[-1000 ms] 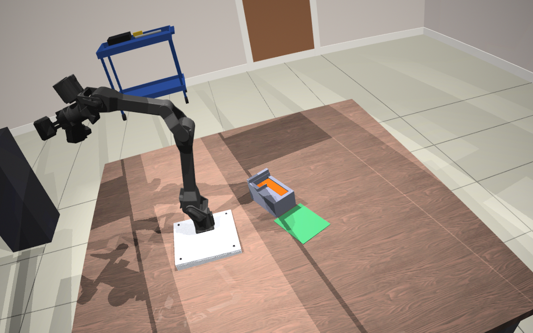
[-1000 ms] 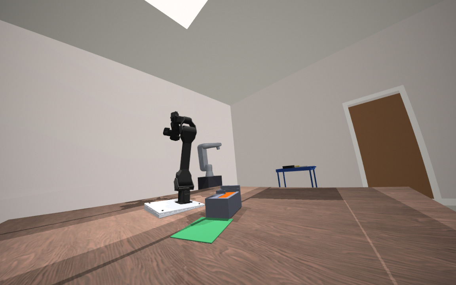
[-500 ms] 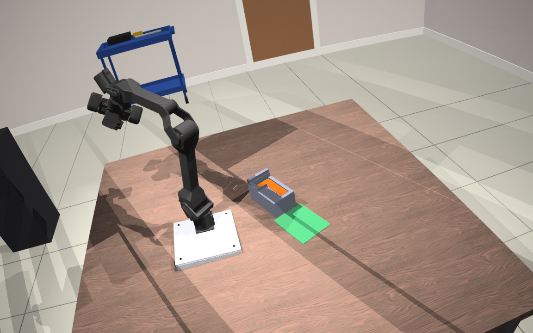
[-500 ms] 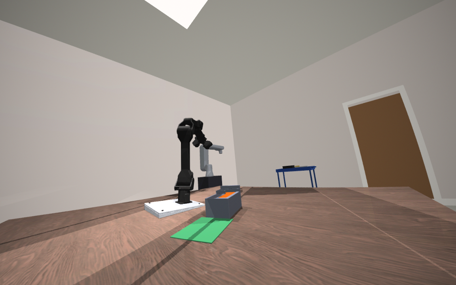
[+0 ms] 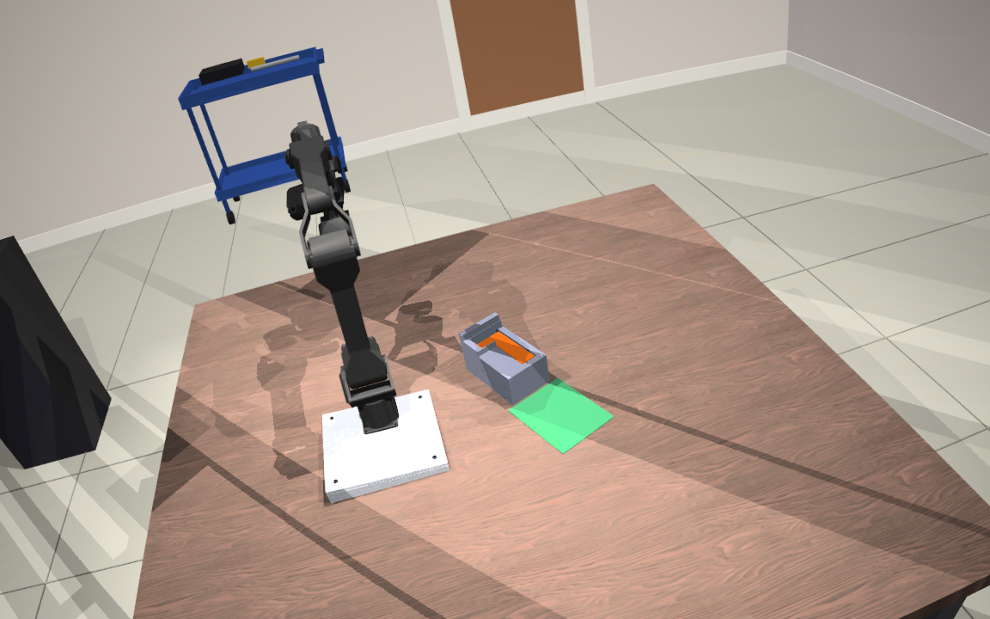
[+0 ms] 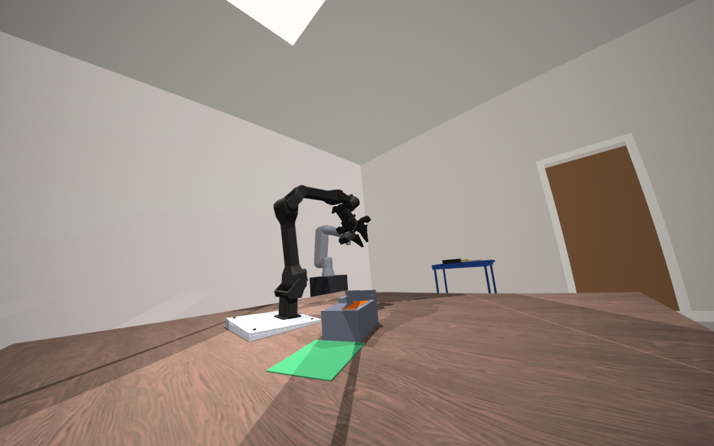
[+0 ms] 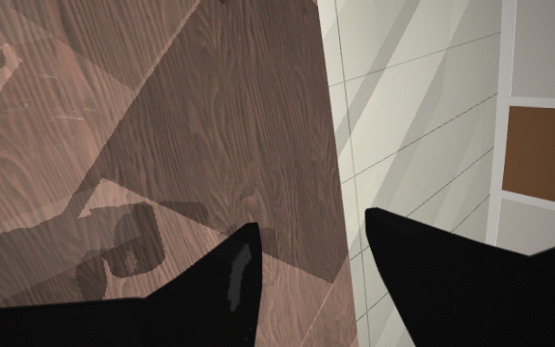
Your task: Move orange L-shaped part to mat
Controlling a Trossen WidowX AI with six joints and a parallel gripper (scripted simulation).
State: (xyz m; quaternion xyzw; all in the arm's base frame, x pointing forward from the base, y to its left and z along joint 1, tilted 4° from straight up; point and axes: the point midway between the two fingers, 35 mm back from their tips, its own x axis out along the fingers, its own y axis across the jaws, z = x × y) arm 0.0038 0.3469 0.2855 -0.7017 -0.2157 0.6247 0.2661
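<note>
Now: gripper tip 33 cm to the left of the orange L-shaped part, 23 cm short of it and 20 cm above it. Round my gripper tip: green mat: 48 cm to the right, 30 cm ahead, 27 cm below.
</note>
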